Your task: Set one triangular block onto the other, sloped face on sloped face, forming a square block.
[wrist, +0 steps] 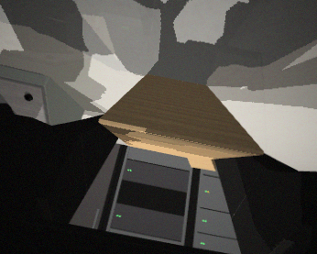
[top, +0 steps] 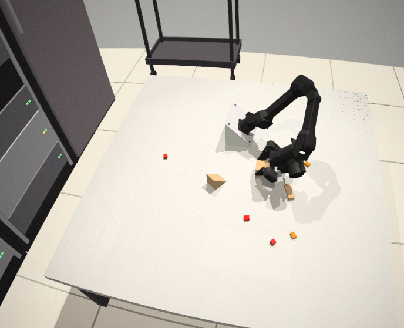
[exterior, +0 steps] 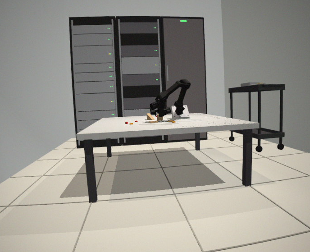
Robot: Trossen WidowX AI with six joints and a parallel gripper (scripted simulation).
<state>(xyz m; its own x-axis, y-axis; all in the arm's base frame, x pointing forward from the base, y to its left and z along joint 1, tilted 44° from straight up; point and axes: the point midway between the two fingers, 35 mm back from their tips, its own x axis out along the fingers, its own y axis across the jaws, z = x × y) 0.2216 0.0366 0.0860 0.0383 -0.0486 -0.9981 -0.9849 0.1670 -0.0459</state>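
My gripper tip is now 20 mm to the right of the triangular block and 10 mm above it. Round my gripper tip: tan plank: 140 mm to the left, 90 mm ahead, 30 mm below.
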